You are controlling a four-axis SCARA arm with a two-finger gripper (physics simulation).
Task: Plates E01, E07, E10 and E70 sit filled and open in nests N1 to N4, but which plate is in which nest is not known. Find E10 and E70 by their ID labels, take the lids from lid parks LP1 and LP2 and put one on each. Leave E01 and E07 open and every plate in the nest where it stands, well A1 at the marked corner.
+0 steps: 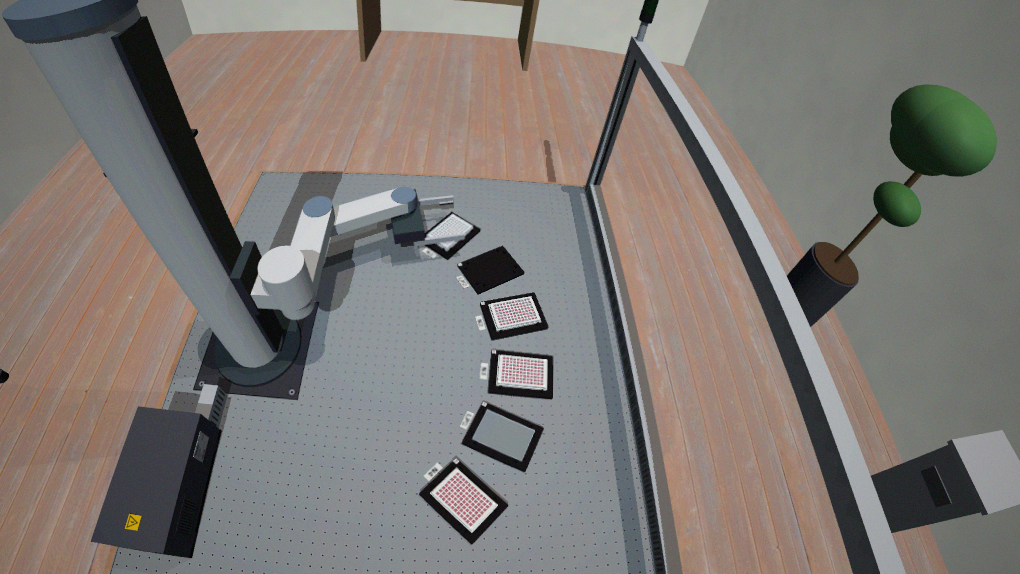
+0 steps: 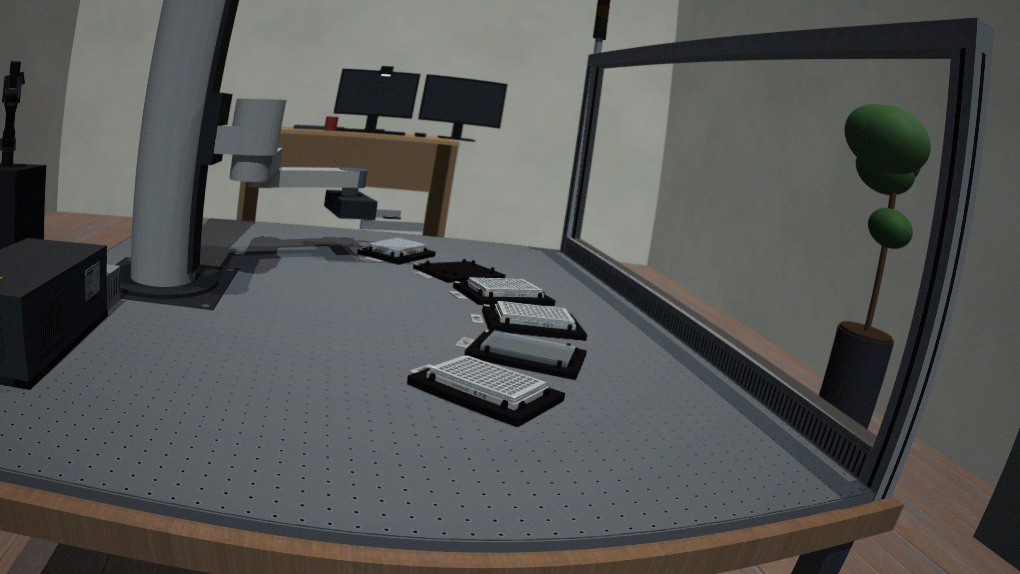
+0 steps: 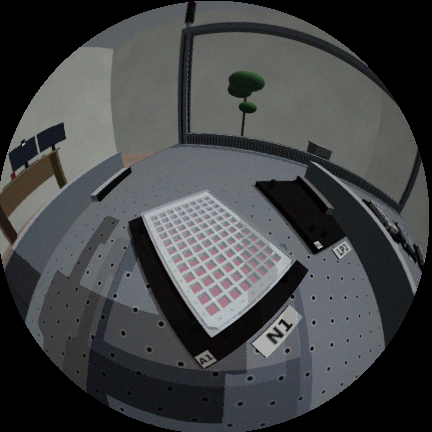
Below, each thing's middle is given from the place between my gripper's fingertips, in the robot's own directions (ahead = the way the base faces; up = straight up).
Scene:
I see the nest N1 (image 3: 177, 313) 2 cm behind my hand and 8 cm below it. Also, from my hand: lid park LP2 (image 1: 492, 268): 10 cm ahead, 14 cm to the right, 8 cm below; lid park LP1 (image 2: 473, 351): 13 cm ahead, 65 cm to the right, 8 cm below; nest N4 (image 2: 517, 417): 3 cm ahead, 81 cm to the right, 8 cm below.

